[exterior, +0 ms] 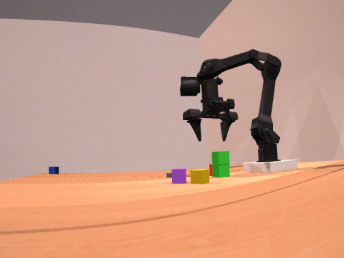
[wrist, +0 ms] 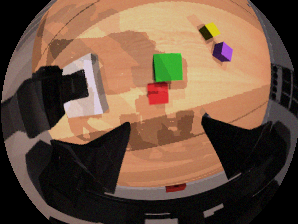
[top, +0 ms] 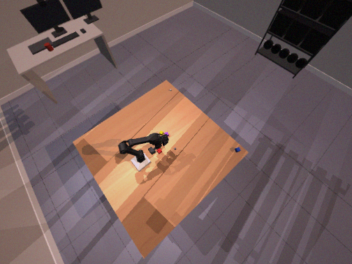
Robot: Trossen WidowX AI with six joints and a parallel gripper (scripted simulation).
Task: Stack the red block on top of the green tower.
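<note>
Right now my gripper tip is 90 mm above the red block and 20 mm to the right of it. Also, from my gripper tip: yellow block 160 mm to the left, 130 mm ahead, 100 mm below; then purple block 160 mm ahead, 120 mm to the left, 100 mm below; then small grey cube 130 mm ahead, 110 mm below, 60 mm to the right.
</note>
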